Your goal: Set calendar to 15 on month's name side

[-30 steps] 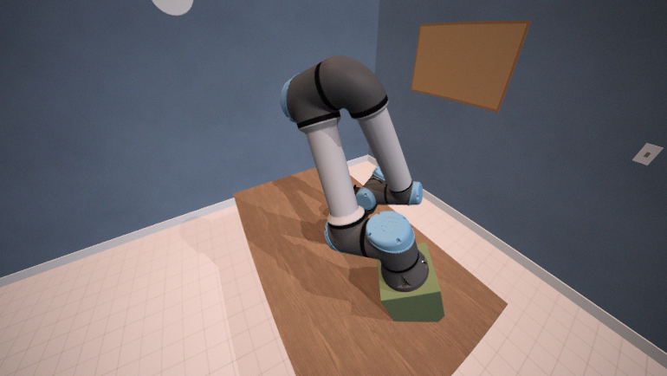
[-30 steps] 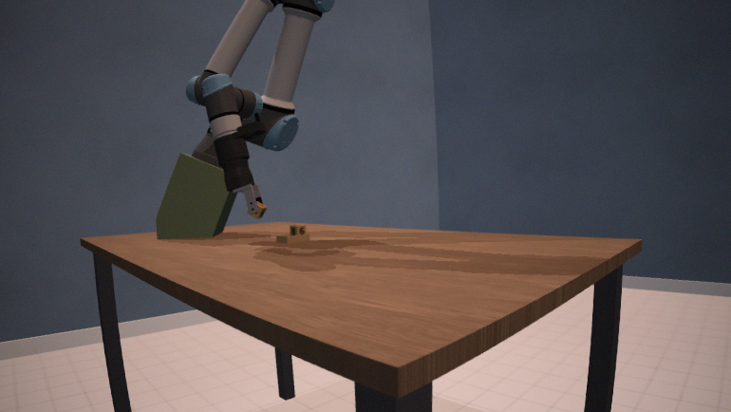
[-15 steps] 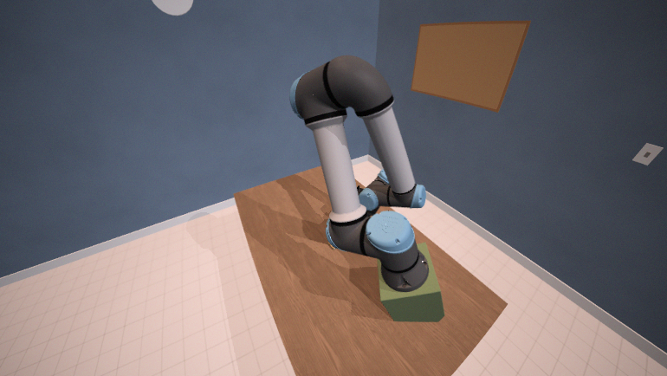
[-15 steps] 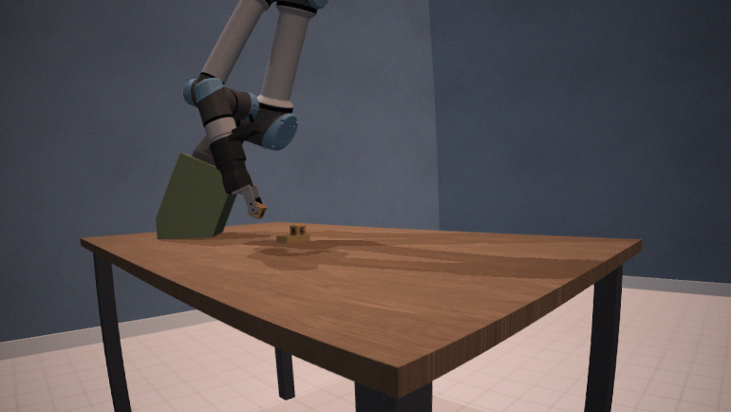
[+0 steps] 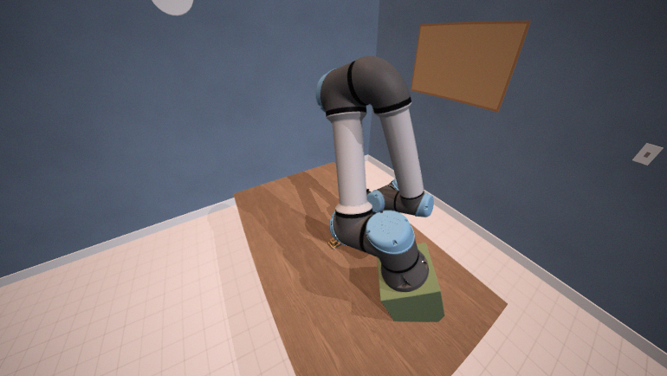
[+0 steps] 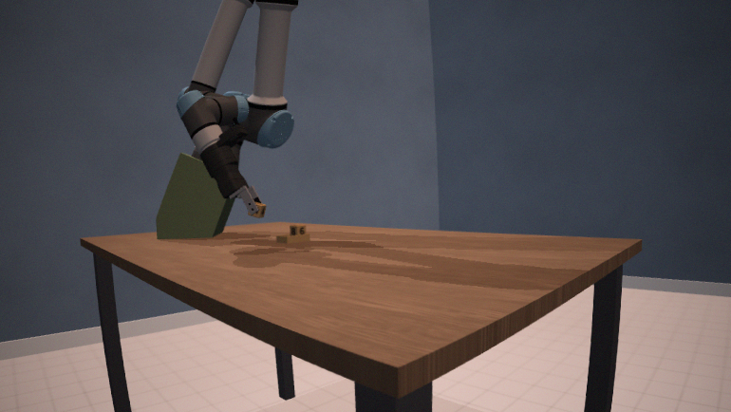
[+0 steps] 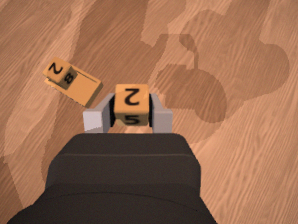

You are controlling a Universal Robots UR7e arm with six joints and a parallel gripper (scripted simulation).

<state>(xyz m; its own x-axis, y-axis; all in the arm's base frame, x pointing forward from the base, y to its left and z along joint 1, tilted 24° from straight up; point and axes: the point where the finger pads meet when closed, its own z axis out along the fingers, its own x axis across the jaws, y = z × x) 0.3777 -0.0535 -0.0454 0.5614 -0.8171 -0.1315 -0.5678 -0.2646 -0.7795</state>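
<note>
The wooden cube lies 10 mm below my hand. From my hand the other things lie so: wooden tray: 10 mm behind, 110 mm to the left, 80 mm below.
</note>
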